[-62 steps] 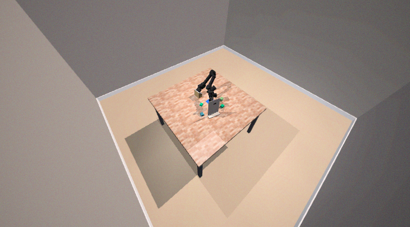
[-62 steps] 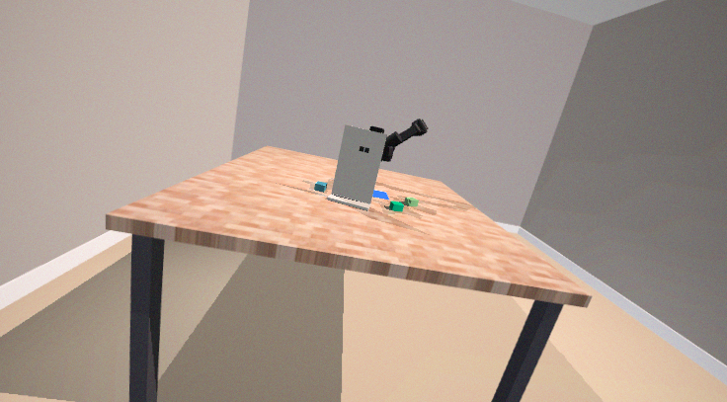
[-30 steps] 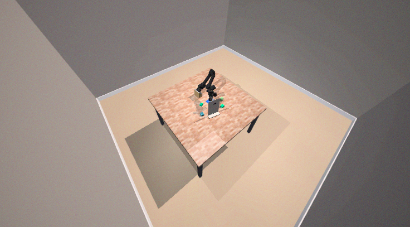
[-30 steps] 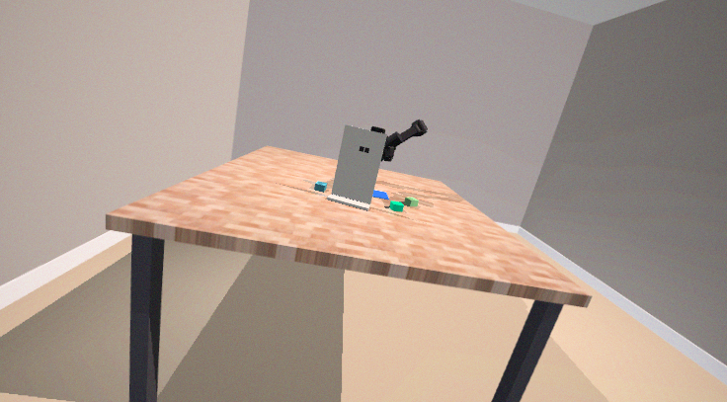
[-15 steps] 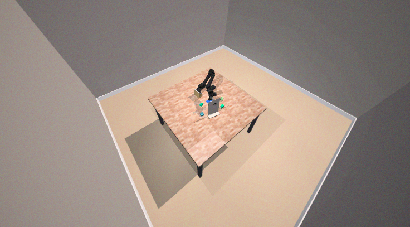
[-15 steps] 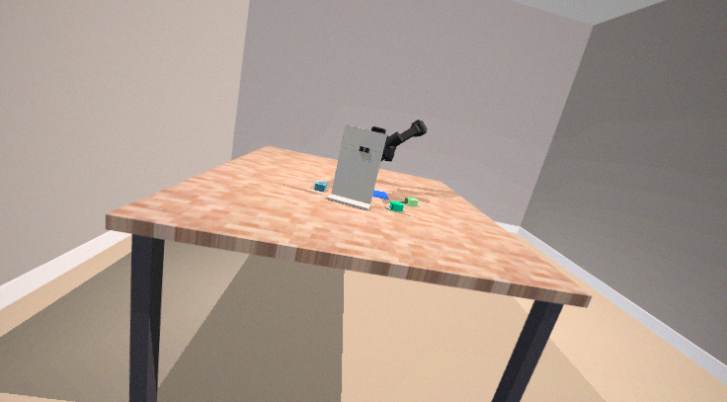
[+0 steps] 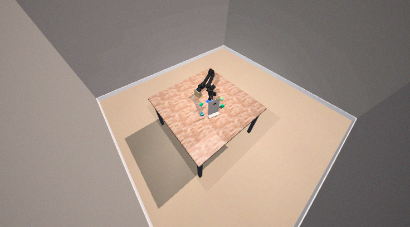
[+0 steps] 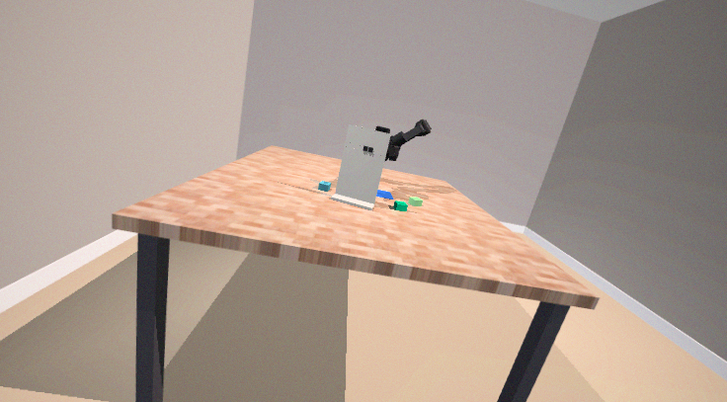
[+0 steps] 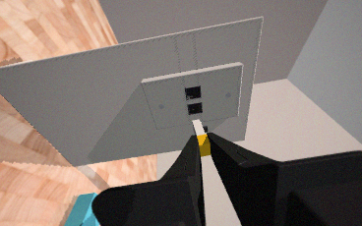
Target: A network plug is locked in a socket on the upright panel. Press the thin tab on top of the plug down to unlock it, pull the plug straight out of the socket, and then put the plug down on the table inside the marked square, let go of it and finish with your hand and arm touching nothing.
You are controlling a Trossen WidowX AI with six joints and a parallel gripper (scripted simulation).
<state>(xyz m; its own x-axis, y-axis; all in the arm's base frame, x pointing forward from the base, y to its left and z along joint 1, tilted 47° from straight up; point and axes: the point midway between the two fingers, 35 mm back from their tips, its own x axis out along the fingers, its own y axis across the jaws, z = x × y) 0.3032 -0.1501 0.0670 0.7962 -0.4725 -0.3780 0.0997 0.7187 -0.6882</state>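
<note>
The blue marked square is 220 mm below my gripper tip, 120 mm to the left of it and 110 mm behind it.
</note>
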